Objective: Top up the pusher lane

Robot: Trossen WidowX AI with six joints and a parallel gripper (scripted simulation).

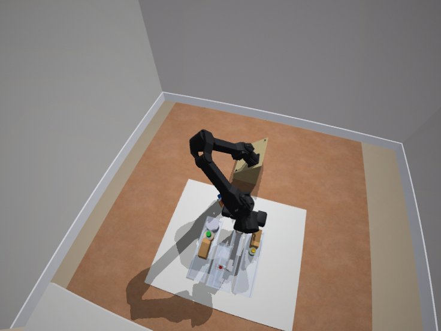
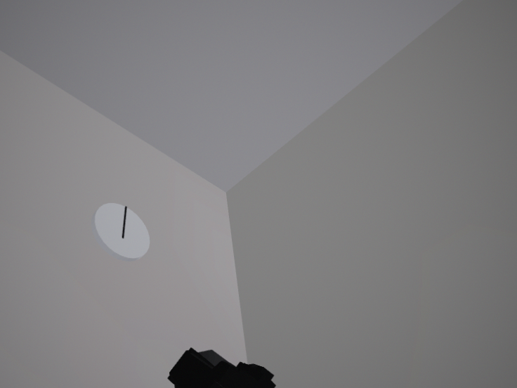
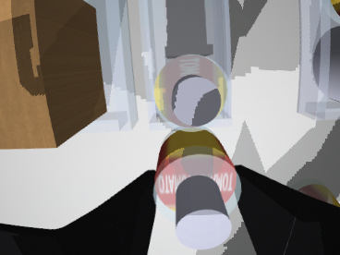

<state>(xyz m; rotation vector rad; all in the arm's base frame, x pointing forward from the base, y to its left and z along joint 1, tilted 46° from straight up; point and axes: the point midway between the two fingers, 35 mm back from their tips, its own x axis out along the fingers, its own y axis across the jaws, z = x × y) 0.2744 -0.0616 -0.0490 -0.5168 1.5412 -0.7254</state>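
The grey disc is 130 mm to the right of my gripper tip, 40 mm ahead of it and 30 mm below it. The rest, counted from my gripper tip: clear lane fixture 180 mm ahead, 40 mm to the right, 40 mm below; red mark 220 mm ahead, 60 mm to the right, 10 mm above.
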